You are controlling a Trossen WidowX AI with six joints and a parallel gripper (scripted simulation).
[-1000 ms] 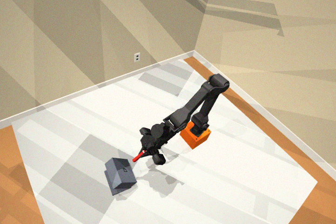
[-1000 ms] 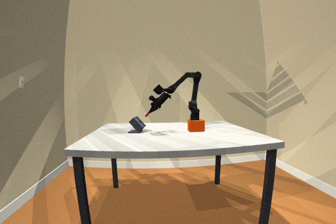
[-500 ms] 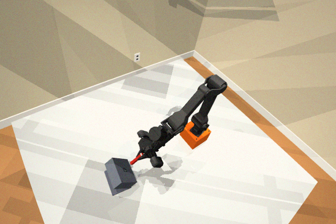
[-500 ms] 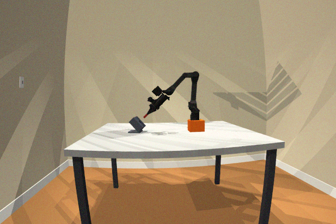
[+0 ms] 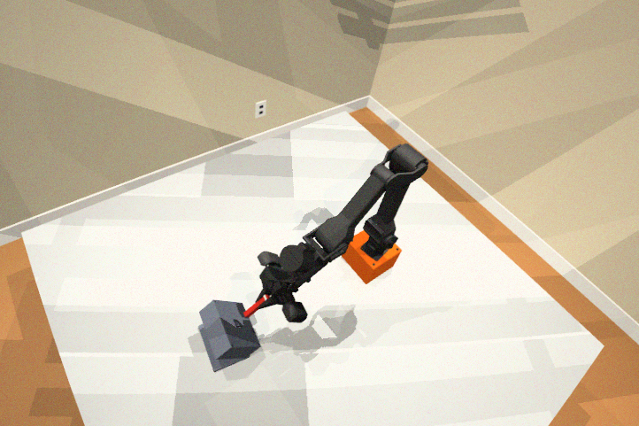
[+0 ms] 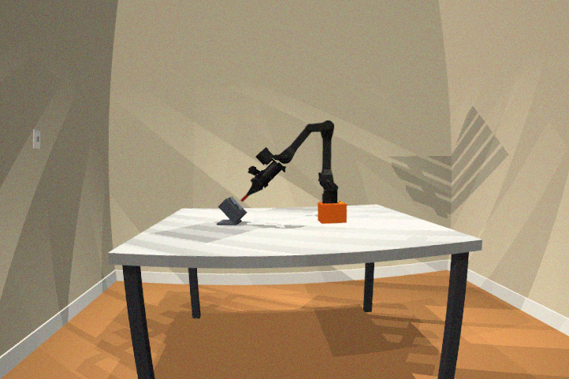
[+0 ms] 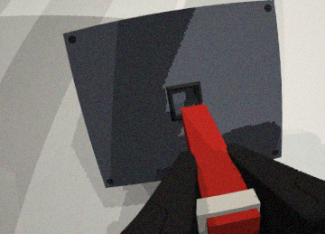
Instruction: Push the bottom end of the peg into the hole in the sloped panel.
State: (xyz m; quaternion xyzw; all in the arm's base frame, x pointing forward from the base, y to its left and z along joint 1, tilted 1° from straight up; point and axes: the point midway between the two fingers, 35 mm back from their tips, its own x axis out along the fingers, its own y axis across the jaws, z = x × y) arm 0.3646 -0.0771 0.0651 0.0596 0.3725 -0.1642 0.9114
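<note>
My gripper tip is now 7 cm short of the grey sloped panel, 2 cm to the left of it and 7 cm above it. The rest, counted from my gripper tip: red flat-sided peg 1 cm behind, 1 cm above.
</note>
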